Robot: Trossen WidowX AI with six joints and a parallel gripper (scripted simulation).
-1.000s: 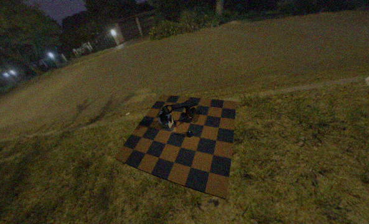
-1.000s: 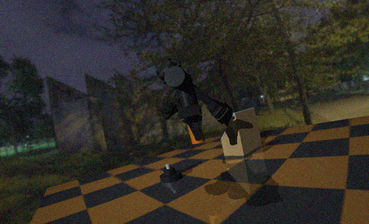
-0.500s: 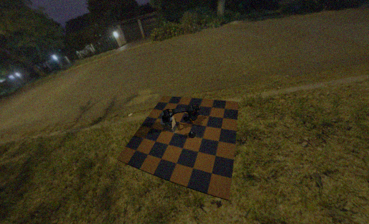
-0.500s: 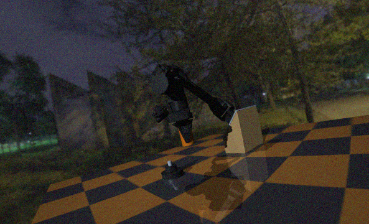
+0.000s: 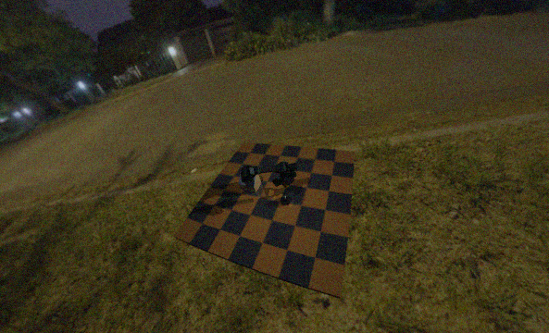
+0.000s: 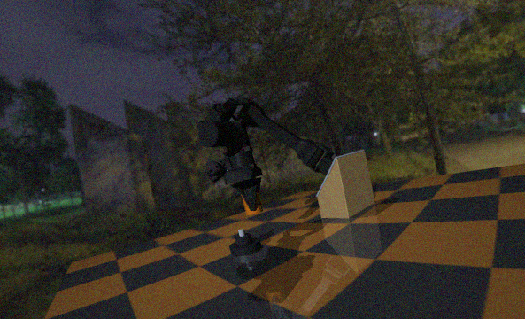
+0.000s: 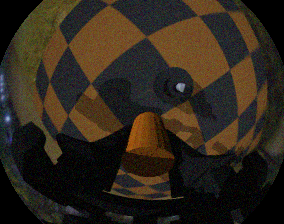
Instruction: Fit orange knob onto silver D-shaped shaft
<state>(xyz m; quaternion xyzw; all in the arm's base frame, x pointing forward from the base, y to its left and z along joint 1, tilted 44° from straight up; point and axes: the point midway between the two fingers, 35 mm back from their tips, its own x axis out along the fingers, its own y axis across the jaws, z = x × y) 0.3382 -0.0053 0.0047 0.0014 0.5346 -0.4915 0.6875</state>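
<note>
The round pedestal is 10 mm ahead of my gripper tip, 70 mm to the right of it and 80 mm below it. From my gripper tip the other things lie so: orange knob 30 mm above.
</note>
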